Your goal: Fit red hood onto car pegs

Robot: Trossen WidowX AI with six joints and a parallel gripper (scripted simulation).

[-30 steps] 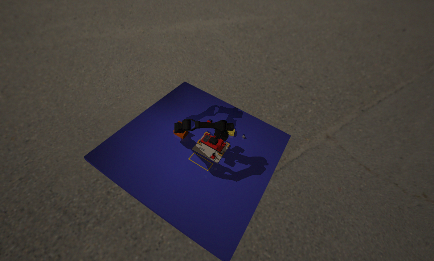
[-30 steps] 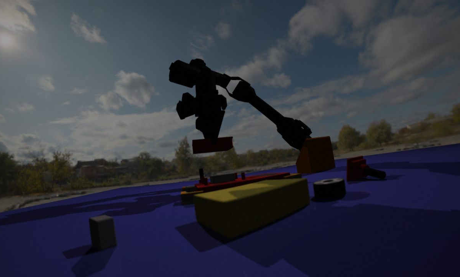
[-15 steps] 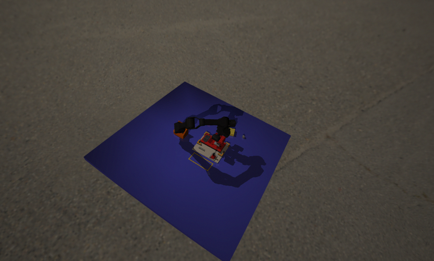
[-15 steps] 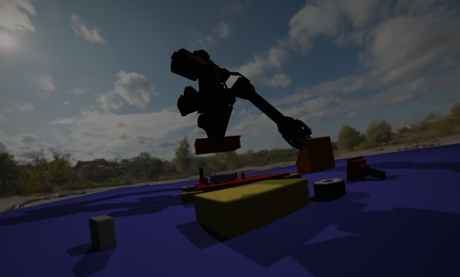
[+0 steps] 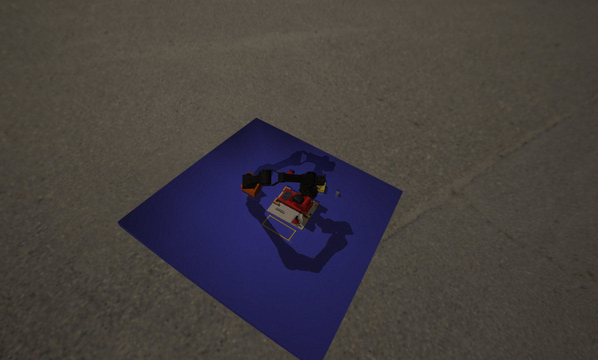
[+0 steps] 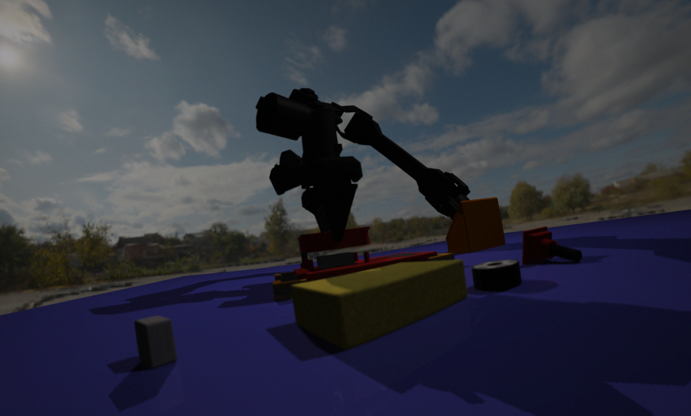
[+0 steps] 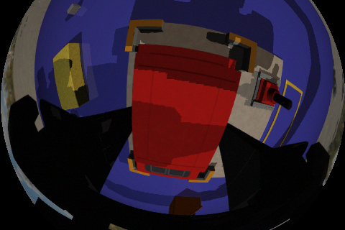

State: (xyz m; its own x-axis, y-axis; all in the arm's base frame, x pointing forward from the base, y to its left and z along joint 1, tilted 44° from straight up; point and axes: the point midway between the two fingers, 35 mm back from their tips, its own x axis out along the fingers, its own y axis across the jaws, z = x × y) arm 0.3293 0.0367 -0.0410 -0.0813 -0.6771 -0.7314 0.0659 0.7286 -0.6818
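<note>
My gripper tip is 10 mm to the right of the grey engine block and 30 mm above it. From my gripper tip the other things lie so: red hood (10 mm above); then beige jig (30 mm behind, 30 mm to the right, 50 mm below); then yellow block (20 mm ahead, 200 mm to the left, 40 mm below).
</note>
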